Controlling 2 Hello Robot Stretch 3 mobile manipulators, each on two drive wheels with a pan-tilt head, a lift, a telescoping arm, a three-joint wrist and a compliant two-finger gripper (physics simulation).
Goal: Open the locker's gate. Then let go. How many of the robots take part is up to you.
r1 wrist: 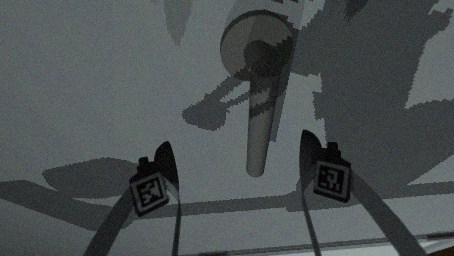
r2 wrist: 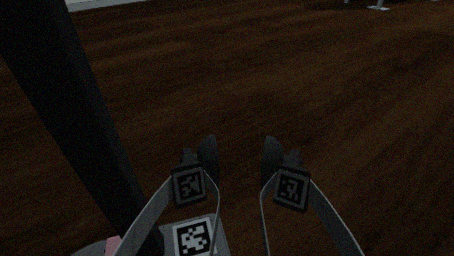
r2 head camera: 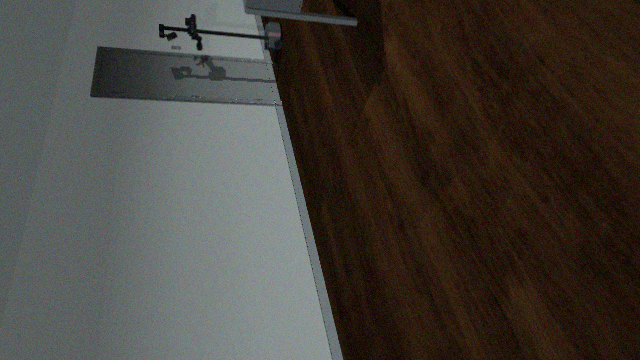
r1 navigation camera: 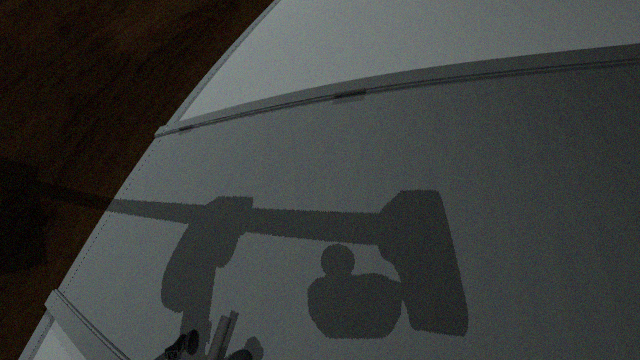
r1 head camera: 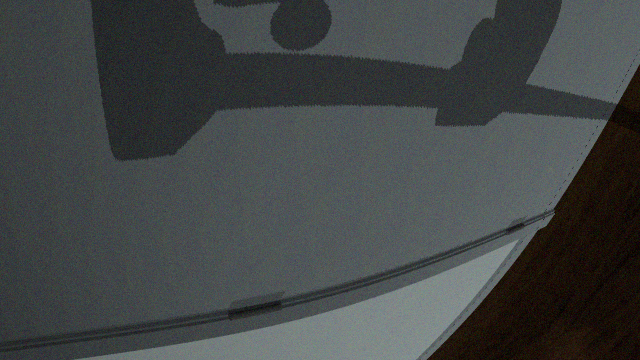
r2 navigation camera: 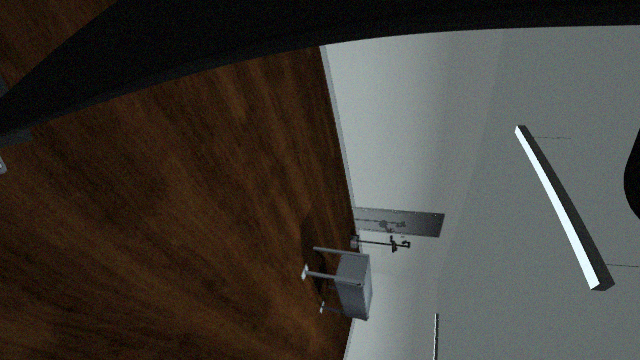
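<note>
The locker's gate (r1 head camera: 320,175) (r1 navigation camera: 400,150) (r1 wrist: 100,120) (r2 head camera: 135,75) (r2 navigation camera: 425,225) is a tall grey panel in a pale front; it looks shut, with robot shadows across it. Its handle (r1 navigation camera: 223,330) (r1 wrist: 257,135) has a round base and a straight lever that points down in the r1 wrist view. My r1 gripper (r1 wrist: 237,150) is open and empty; its fingers stand apart on either side of the lever's end, and no contact shows. My r2 gripper (r2 wrist: 240,150) is open and empty over the wooden floor, away from the gate.
Robot r1's mast (r2 head camera: 230,34) and base (r2 head camera: 273,36) stand close to the gate. A grey table-like piece with legs (r2 navigation camera: 352,285) stands beside r1. A long pale bar (r2 navigation camera: 560,205) shows at the right. Robot r2's dark mast (r2 wrist: 75,110) stands beside its gripper.
</note>
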